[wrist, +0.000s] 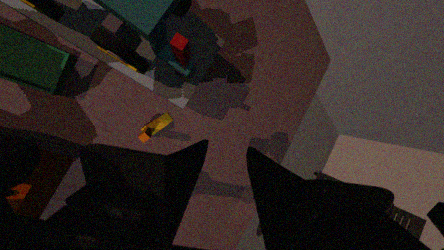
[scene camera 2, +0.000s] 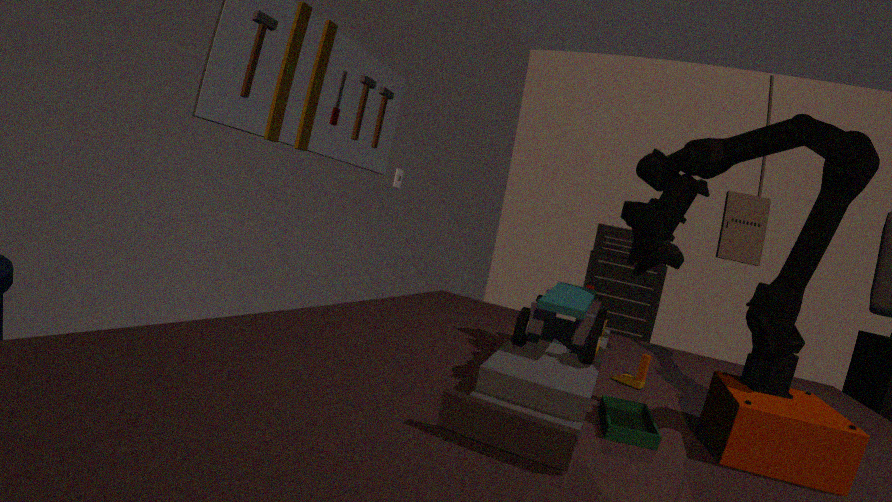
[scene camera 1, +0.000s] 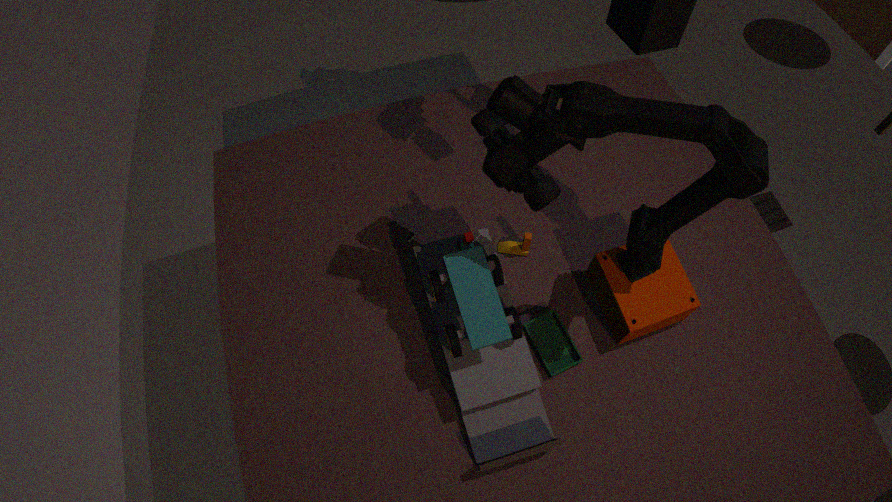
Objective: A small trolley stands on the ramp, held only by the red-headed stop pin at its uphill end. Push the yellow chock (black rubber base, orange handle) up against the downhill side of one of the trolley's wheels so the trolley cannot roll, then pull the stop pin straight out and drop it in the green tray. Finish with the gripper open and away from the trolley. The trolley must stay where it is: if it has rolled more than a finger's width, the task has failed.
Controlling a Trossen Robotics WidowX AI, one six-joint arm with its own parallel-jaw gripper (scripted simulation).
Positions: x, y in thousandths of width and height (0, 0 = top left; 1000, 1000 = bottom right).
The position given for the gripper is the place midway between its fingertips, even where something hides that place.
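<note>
The gripper (scene camera 1: 552, 348) is visible, as are a trolley (scene camera 1: 531, 553) and a grey ramp (scene camera 1: 550, 746). The gripper also appears in the wrist view (wrist: 512, 590) and in scene camera 2 (scene camera 2: 708, 537).
</note>
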